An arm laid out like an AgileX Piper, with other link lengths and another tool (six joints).
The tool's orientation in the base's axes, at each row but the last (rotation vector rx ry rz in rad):
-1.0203, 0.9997, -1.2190
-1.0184, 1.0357, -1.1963
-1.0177, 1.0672, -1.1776
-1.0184, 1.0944, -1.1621
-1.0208, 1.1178, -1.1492
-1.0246, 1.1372, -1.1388
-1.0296, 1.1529, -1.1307
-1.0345, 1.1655, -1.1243
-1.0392, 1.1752, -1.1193
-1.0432, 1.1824, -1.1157
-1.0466, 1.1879, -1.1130
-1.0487, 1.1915, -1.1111
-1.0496, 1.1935, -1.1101
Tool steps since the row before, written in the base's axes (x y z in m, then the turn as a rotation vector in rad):
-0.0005, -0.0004, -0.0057, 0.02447, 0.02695, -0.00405
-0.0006, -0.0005, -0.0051, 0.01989, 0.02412, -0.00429
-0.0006, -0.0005, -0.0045, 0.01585, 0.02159, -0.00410
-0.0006, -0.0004, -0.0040, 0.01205, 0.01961, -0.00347
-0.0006, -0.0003, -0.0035, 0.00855, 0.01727, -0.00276
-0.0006, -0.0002, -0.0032, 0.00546, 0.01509, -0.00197
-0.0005, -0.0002, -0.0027, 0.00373, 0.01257, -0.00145
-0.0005, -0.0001, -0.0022, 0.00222, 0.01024, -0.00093
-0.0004, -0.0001, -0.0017, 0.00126, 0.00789, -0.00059
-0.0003, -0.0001, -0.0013, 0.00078, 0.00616, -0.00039
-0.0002, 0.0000, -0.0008, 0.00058, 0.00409, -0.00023
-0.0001, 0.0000, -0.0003, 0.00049, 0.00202, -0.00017
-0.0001, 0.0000, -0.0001, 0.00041, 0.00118, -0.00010
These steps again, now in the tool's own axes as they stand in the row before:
0.0006, 0.0054, -0.0019, -0.02462, 0.01164, 0.02449
0.0008, 0.0048, -0.0017, -0.02214, 0.01063, 0.01981
0.0009, 0.0042, -0.0015, -0.01993, 0.00940, 0.01577
0.0008, 0.0038, -0.0013, -0.01828, 0.00788, 0.01206
0.0007, 0.0033, -0.0012, -0.01626, 0.00633, 0.00864
0.0006, 0.0030, -0.0011, -0.01437, 0.00483, 0.00562
0.0006, 0.0026, -0.0008, -0.01204, 0.00373, 0.00390
0.0004, 0.0021, -0.0008, -0.00988, 0.00270, 0.00239
0.0003, 0.0016, -0.0006, -0.00765, 0.00191, 0.00141
0.0003, 0.0012, -0.0004, -0.00599, 0.00140, 0.00090
0.0001, 0.0008, -0.0003, -0.00398, 0.00091, 0.00066
0.0000, 0.0003, -0.0001, -0.00195, 0.00052, 0.00053
0.0000, 0.0001, -0.0001, -0.00113, 0.00032, 0.00043

